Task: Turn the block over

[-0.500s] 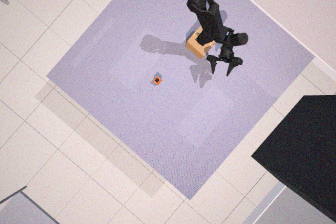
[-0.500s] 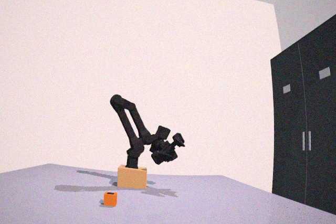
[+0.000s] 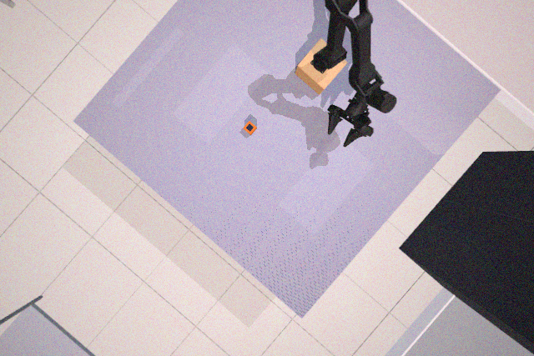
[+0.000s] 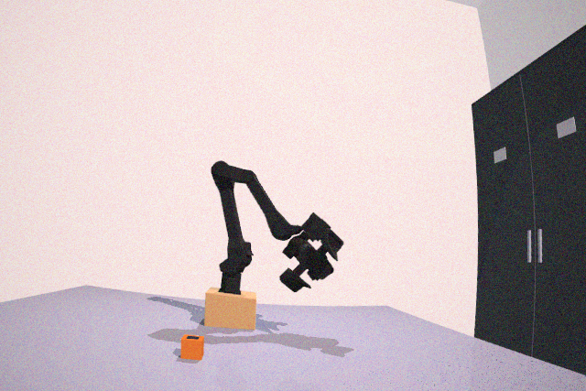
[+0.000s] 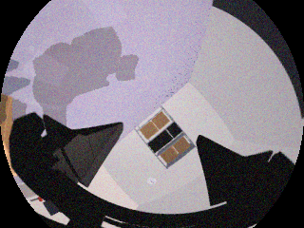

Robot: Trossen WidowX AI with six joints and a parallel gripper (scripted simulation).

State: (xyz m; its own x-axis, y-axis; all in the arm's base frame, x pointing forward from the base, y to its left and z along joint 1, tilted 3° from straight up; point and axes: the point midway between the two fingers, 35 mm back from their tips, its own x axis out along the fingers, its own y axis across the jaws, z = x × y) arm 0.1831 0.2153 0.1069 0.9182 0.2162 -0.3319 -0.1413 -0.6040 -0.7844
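Right now the block is 28 cm to the right of my gripper tip, 16 cm ahead of it and 15 cm below it.
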